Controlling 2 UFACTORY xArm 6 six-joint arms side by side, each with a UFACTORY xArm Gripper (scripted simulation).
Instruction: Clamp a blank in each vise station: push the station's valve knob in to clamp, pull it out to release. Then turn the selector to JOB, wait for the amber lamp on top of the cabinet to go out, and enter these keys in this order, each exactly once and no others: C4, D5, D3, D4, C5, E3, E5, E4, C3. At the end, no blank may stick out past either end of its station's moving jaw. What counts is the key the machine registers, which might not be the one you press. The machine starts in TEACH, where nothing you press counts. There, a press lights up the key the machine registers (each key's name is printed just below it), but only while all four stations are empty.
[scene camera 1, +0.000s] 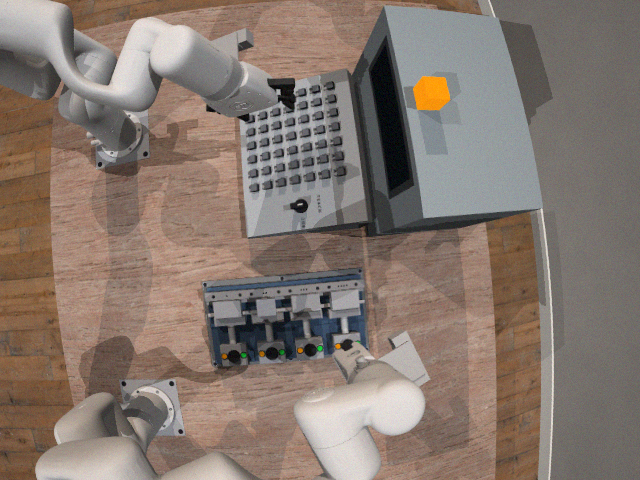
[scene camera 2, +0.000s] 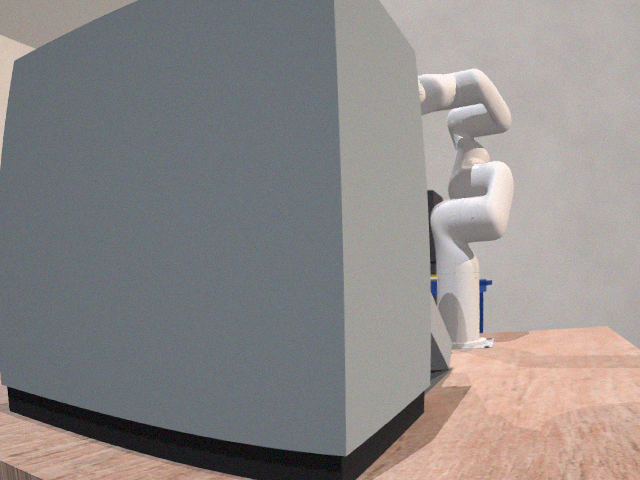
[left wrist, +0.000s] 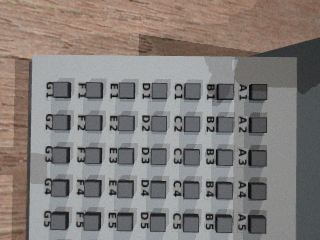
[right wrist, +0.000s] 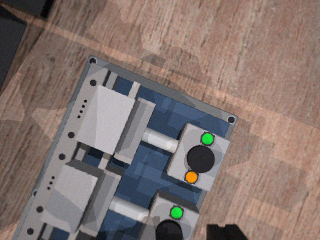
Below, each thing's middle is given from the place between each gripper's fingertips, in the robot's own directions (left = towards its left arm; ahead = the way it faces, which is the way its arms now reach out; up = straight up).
Right now my left hand (scene camera 1: 269, 108) is 80 mm short of the key panel (scene camera 1: 341, 202), 50 mm to the left of it and 230 mm above it.
Now: the key panel 2 cm behind my right hand (scene camera 1: 349, 360), 42 cm to the left of it and 21 cm below it.
